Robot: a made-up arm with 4 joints.
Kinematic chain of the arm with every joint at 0, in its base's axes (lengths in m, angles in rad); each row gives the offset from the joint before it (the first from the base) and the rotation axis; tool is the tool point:
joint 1: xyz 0 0 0.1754 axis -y
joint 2: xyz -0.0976 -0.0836 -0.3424 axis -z
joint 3: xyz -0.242 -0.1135 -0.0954 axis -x
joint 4: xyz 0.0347 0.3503 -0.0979 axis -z
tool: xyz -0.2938 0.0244 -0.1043
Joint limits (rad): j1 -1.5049..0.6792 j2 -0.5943..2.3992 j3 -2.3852..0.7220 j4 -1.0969..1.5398
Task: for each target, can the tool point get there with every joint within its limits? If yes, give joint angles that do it. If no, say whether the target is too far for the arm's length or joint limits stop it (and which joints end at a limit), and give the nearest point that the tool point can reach.
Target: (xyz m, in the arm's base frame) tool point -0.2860 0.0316 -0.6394
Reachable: yes | joints 0.3331 0.2018 0.2228 -0.6670
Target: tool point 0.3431 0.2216 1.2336
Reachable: no: joint limits stop it (at a limit: joint 1, joint 3) | nearest point 0.0765 0.0874 0.8037 | short by 0.523 m
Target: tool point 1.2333 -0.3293 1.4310
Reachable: no: too far | nearest point 0.1337 -0.1902 0.7493 | short by 1.301 m
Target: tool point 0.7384 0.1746 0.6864
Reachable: no: joint limits stop it (at a limit: joint 1) | nearest point 0.5015 0.0672 0.3223 | short by 0.447 m
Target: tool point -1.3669 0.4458 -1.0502
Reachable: no: too far | nearest point -0.7966 0.1880 -0.5388 | short by 0.808 m
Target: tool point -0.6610 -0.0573 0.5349
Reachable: yes | joints -1.1810 -0.2918 -0.6710 -0.6372
